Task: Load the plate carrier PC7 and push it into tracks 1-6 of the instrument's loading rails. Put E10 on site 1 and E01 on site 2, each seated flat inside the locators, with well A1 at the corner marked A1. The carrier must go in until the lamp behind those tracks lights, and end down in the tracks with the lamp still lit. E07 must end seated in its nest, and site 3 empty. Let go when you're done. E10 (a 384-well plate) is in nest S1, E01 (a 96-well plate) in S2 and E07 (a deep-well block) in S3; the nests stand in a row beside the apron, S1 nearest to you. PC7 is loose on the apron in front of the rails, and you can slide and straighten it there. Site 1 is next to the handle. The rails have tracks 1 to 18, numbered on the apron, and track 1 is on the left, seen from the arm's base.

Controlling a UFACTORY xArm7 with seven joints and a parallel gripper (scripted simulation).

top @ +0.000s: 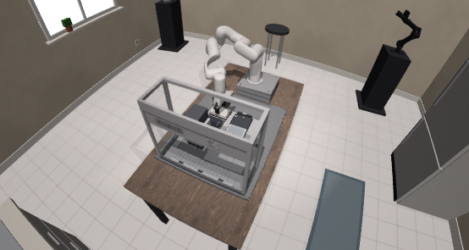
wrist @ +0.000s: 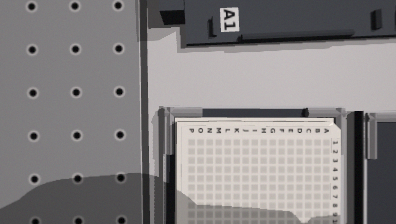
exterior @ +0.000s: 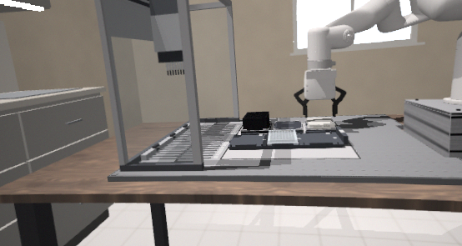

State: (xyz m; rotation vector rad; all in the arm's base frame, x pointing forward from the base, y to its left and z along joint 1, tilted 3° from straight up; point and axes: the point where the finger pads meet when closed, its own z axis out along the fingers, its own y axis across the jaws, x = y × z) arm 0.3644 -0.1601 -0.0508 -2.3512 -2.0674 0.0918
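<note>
The nest S1 is 40 mm below my hand. From my hand the other things lie so: A1 tag: 160 mm ahead, 40 mm to the left, 40 mm below; then nest S2: 110 mm ahead, 40 mm below, 20 mm to the right; then pale apron: 120 mm ahead, 100 mm to the left, 50 mm below.
</note>
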